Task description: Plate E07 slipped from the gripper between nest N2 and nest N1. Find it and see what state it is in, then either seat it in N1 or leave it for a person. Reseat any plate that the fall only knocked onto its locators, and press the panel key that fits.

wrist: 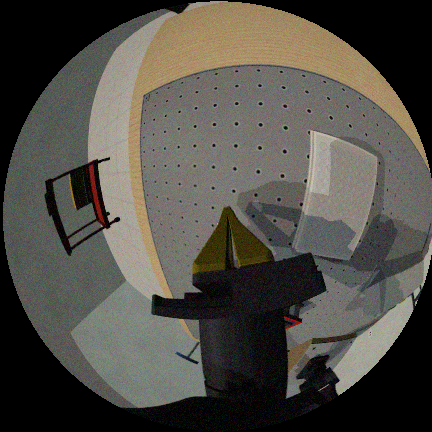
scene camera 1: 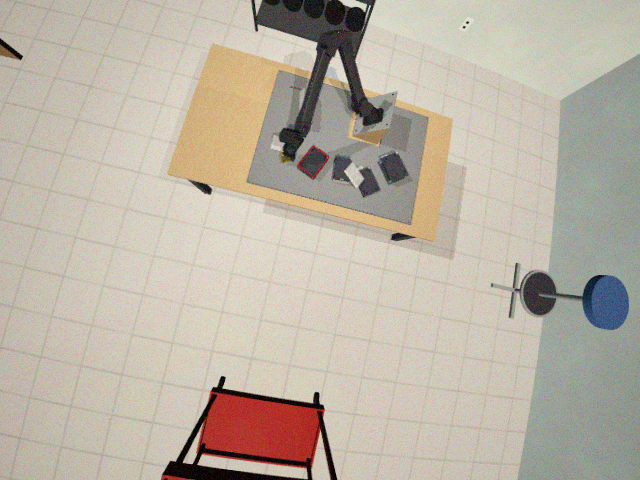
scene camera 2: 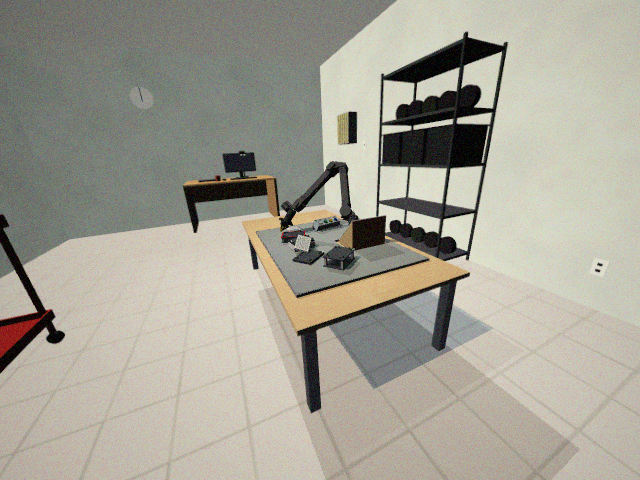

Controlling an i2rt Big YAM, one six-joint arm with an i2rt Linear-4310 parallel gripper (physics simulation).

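Places are measured from the arm's base along level axes (x ahead, y left, z up), in millimetres.
Pixels of known places: gripper, fingertip midpoint: [wrist: 227, 210] [scene camera 1: 282, 162] [scene camera 2: 280, 231]; arm's base at its link origin: [wrist: 312, 366] [scene camera 1: 373, 118] [scene camera 2: 357, 228].
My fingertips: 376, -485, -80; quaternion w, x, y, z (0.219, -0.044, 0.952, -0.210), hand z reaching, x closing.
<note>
Ahead of a thing's pixels: the offset from my fingertips to its top centre, as dx, dy, dz. "spot": to the spot under its first point. Level surfaces: height alone.
My gripper [scene camera 1: 284, 160] [scene camera 2: 281, 228] [wrist: 227, 210] is shut and empty, its yellow fingertips together above the perforated grey board, beside a pale, flat rectangular object @(-118, -24, -7) [scene camera 1: 276, 142] [wrist: 345, 187]. A red-rimmed dark tray @(-41, +179, +24) [scene camera 1: 305, 172] [scene camera 2: 285, 236] is to its right in scene camera 1. Farther right, a pale plate [scene camera 1: 354, 174] [scene camera 2: 302, 243] lies tilted across two dark square units, a left one @(spot: -42, +343, +33) [scene camera 1: 340, 166] and a right one @(-5, +529, -1) [scene camera 1: 368, 183] [scene camera 2: 308, 256]. A third dark unit @(-123, +679, +48) [scene camera 1: 393, 167] [scene camera 2: 339, 254] stands on posts. The key panel @(-367, +73, +62) [scene camera 2: 325, 223] is behind the tray. Labels E07, N1 and N2 are not readable.
An upright panel [scene camera 1: 391, 103] [scene camera 2: 370, 231] with wooden side supports stands beside the arm's base. The grey board @(dz -21) [scene camera 1: 390, 206] [scene camera 2: 315, 284] [wrist: 215, 112] lies on the wooden table @(dz -34) [scene camera 1: 222, 103] [scene camera 2: 336, 304] [wrist: 210, 35]. A black shelf rack [scene camera 2: 458, 77] stands behind the table.
</note>
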